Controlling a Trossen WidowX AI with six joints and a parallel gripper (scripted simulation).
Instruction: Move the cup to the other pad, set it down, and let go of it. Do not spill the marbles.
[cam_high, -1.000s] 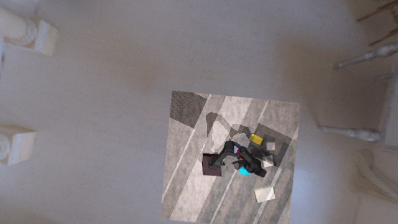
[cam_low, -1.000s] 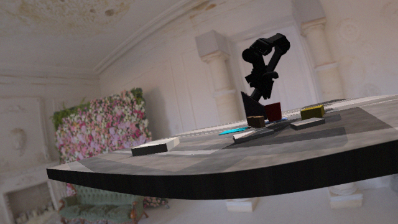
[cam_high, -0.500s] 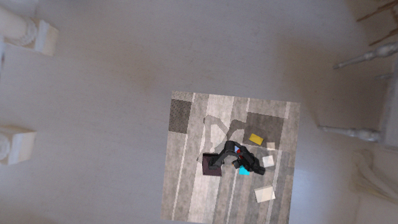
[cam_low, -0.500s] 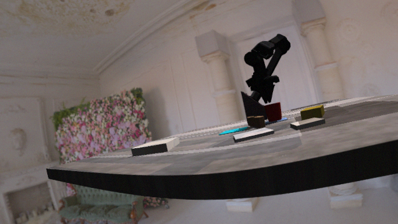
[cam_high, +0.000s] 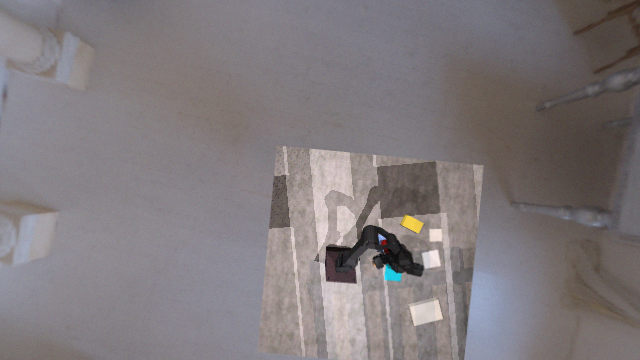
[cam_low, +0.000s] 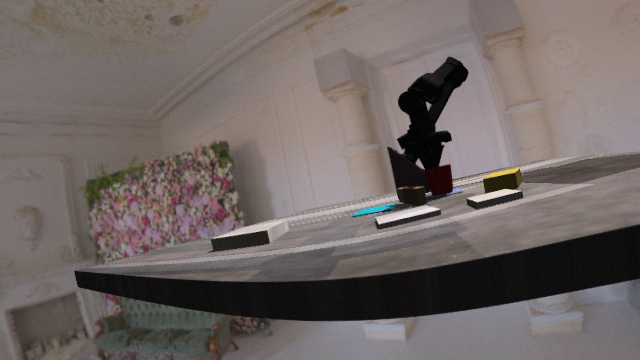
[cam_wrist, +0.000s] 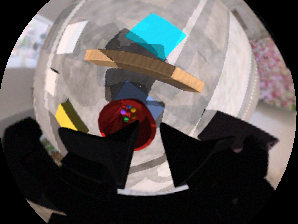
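Now: gripper tip 3 cm short of the red cup, 2 cm above it and 1 cm to the right of it. Also, from my gripper tip: cyan pad: 16 cm to the right, 8 cm ahead, 7 cm below; then brown block: 7 cm to the right, 5 cm below, 5 cm ahead; then blue pad: 7 cm below, 3 cm ahead, 2 cm to the left.
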